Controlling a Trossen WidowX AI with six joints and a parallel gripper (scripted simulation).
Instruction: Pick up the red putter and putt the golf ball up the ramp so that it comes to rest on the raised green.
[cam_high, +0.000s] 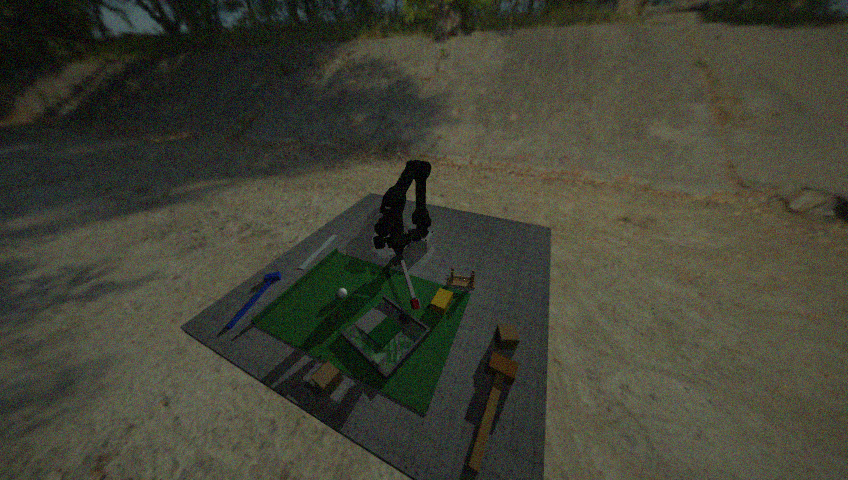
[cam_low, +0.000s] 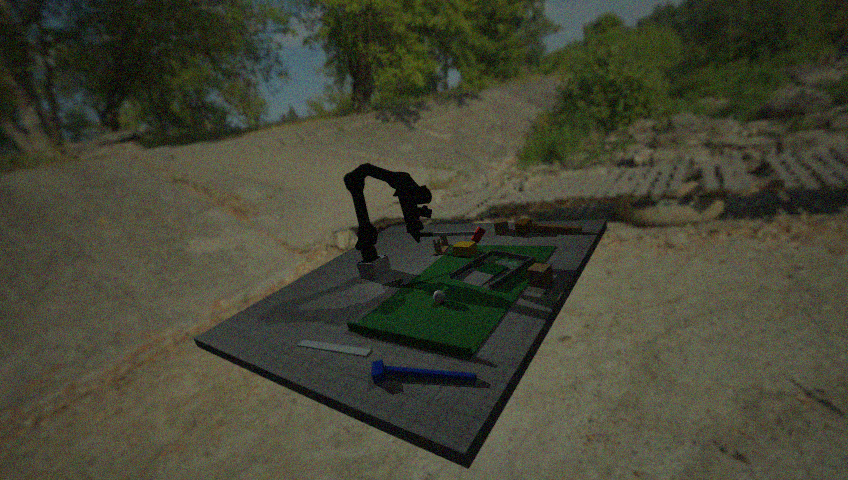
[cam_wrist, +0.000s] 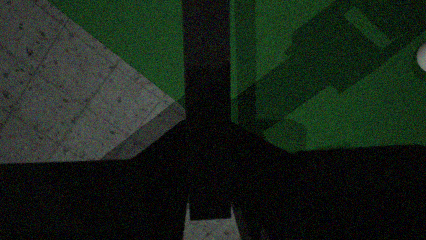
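Right now my gripper tip is 10 cm short of the red putter and 8 cm to the right of it. Round my gripper tip: wooden rack: 7 cm behind, 26 cm to the left, 12 cm below; then yellow block: 8 cm ahead, 22 cm to the left, 12 cm below; then white golf ball: 18 cm ahead, 20 cm to the right, 13 cm below.
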